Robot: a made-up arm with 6 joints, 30 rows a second.
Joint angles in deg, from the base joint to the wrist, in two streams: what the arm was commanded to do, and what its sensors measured. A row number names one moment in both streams.
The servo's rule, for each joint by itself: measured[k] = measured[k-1] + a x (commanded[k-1-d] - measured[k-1]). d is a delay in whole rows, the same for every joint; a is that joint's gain. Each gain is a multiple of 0.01, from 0.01 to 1. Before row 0 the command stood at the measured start. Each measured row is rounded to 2 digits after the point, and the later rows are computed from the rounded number. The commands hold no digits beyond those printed.
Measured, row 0: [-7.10 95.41 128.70 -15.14 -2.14 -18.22]
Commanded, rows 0 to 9: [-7.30 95.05 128.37 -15.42 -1.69 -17.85]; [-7.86 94.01 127.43 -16.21 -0.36 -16.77]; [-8.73 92.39 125.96 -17.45 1.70 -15.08]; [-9.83 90.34 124.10 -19.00 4.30 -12.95]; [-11.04 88.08 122.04 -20.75 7.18 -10.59]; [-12.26 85.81 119.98 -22.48 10.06 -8.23]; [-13.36 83.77 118.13 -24.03 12.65 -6.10]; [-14.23 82.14 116.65 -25.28 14.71 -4.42]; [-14.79 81.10 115.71 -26.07 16.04 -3.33]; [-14.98 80.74 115.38 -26.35 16.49 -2.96]
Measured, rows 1 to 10: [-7.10 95.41 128.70 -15.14 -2.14 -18.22]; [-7.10 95.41 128.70 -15.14 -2.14 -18.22]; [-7.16 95.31 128.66 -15.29 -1.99 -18.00]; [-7.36 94.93 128.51 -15.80 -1.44 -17.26]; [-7.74 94.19 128.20 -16.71 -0.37 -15.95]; [-8.33 93.07 127.71 -17.97 1.22 -14.15]; [-9.09 91.62 127.03 -19.50 3.25 -12.01]; [-9.98 89.94 126.18 -21.14 5.57 -9.74]; [-10.93 88.15 125.21 -22.73 7.98 -7.56]; [-11.85 86.41 124.18 -24.13 10.27 -5.68]
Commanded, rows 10 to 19: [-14.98 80.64 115.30 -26.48 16.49 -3.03]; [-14.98 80.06 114.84 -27.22 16.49 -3.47]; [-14.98 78.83 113.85 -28.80 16.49 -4.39]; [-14.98 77.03 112.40 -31.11 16.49 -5.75]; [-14.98 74.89 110.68 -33.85 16.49 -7.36]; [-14.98 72.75 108.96 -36.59 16.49 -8.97]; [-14.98 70.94 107.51 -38.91 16.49 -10.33]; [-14.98 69.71 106.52 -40.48 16.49 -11.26]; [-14.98 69.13 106.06 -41.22 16.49 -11.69]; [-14.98 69.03 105.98 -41.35 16.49 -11.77]
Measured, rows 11 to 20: [-12.67 84.87 123.16 -25.20 12.23 -4.27]; [-13.32 83.67 122.23 -25.83 13.68 -3.48]; [-13.78 82.79 121.40 -26.19 14.64 -3.21]; [-14.12 82.00 120.61 -26.76 15.27 -3.37]; [-14.36 81.08 119.80 -27.88 15.68 -3.98]; [-14.53 79.91 118.91 -29.66 15.96 -5.04]; [-14.66 78.45 117.92 -31.96 16.14 -6.43]; [-14.75 76.80 116.84 -34.51 16.26 -7.95]; [-14.81 75.10 115.72 -36.93 16.34 -9.38]; [-14.86 73.54 114.62 -38.88 16.39 -10.51]
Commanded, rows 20 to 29: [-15.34 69.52 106.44 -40.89 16.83 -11.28]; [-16.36 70.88 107.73 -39.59 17.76 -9.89]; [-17.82 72.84 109.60 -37.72 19.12 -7.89]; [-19.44 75.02 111.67 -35.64 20.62 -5.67]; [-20.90 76.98 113.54 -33.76 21.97 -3.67]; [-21.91 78.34 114.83 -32.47 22.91 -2.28]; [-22.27 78.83 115.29 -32.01 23.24 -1.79]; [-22.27 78.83 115.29 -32.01 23.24 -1.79]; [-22.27 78.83 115.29 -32.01 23.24 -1.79]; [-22.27 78.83 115.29 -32.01 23.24 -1.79]
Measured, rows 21 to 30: [-14.89 72.26 113.59 -40.17 16.42 -11.22]; [-14.92 71.32 112.68 -40.82 16.44 -11.55]; [-15.04 70.80 111.93 -40.86 16.57 -11.39]; [-15.41 70.82 111.43 -40.16 16.97 -10.49]; [-16.08 71.41 111.21 -38.82 17.70 -8.93]; [-17.02 72.46 111.27 -37.07 18.69 -6.97]; [-18.11 73.77 111.54 -35.25 19.81 -4.99]; [-19.17 75.10 111.93 -33.72 20.86 -3.36]; [-20.04 76.18 112.33 -32.78 21.67 -2.42]; [-20.66 76.95 112.69 -32.36 22.20 -2.04]
